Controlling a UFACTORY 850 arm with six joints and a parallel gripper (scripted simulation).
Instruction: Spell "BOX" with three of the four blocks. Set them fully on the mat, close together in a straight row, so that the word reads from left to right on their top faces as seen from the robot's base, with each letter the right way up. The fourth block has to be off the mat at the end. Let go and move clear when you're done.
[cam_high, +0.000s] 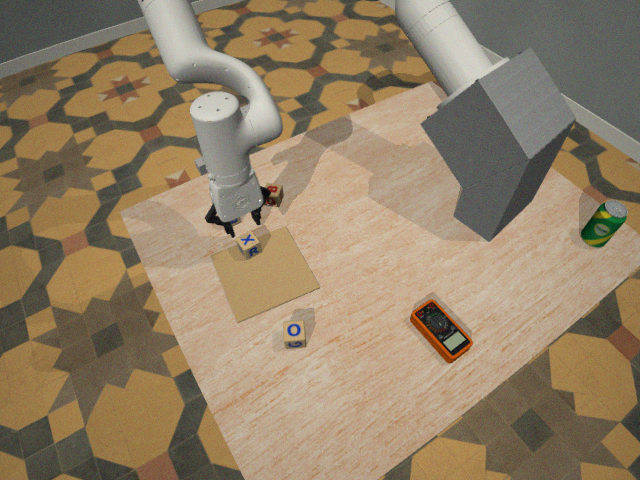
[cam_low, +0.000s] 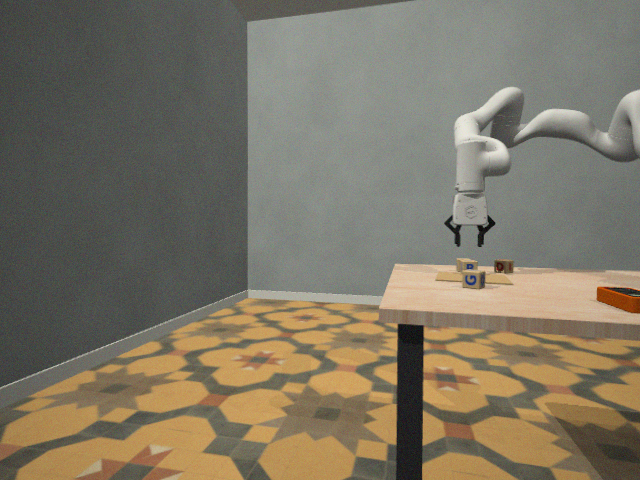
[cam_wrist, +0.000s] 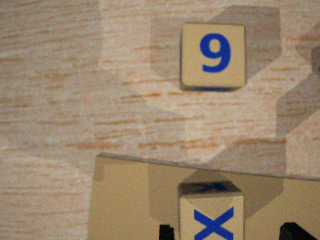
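Right now the B block is 150 mm behind my hand, 90 mm to the right of it and 90 mm below it. The rest, counted from my hand: X block 80 mm below; O block 250 mm to the left, 90 mm below, 70 mm ahead; tan mat 110 mm below, 70 mm to the left, 10 mm ahead.
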